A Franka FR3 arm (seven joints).
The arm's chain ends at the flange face. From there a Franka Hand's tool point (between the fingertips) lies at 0.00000 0.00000 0.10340 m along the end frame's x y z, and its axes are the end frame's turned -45 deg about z.
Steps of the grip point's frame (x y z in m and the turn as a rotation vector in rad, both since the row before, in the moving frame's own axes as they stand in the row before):
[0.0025, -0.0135, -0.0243, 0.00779, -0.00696, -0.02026]
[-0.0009, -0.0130, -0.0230, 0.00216, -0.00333, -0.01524]
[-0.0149, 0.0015, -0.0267, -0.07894, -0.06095, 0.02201]
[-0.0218, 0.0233, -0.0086, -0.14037, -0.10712, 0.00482]
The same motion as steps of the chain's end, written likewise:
[-0.0067, -0.0113, -0.0243, 0.00059, -0.01043, -0.02026]
[-0.0094, -0.0086, -0.0230, -0.00083, -0.00388, -0.01524]
[-0.0107, 0.0014, -0.0262, -0.09892, 0.01272, 0.02201]
[-0.0013, 0.0139, -0.0070, -0.17500, 0.02351, 0.00482]

